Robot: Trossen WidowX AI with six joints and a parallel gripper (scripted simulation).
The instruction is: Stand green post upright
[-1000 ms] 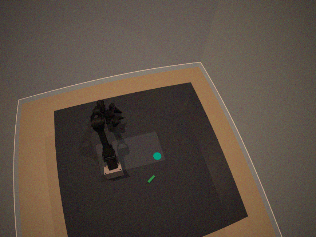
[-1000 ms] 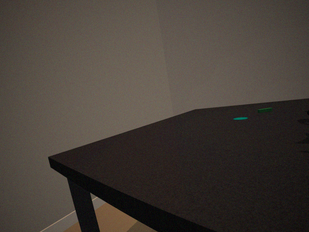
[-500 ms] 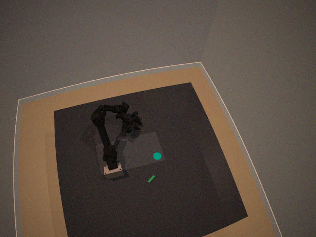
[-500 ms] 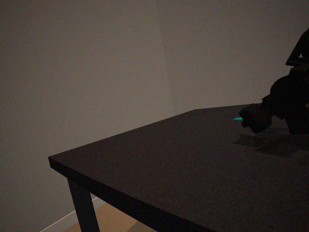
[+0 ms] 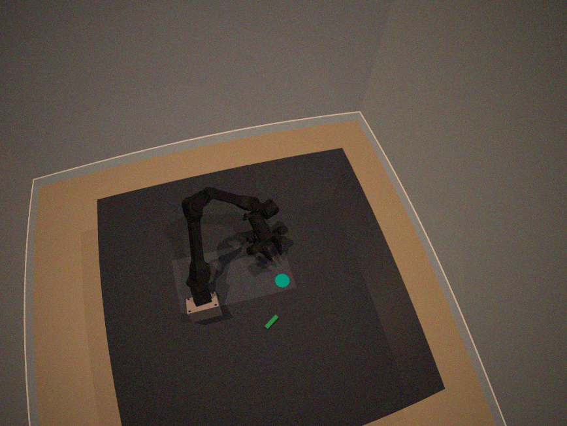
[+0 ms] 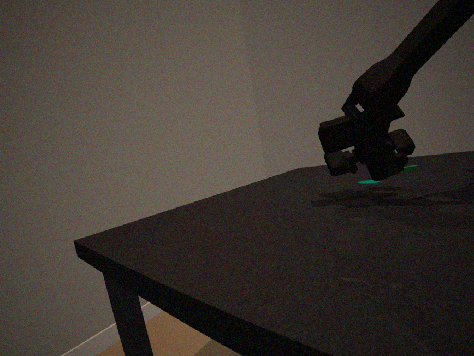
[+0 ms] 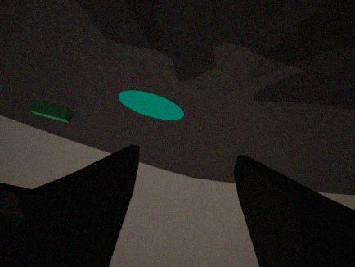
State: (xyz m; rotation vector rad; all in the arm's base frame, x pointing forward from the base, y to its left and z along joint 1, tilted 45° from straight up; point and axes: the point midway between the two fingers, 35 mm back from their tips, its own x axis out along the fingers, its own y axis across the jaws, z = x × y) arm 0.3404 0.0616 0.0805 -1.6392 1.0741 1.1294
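Right now the green post is 230 mm to the right of my gripper tip, 120 mm behind it and 40 mm below it. From my gripper tip the other things lie so: cyan circle 80 mm to the right, 50 mm below, 10 mm behind.
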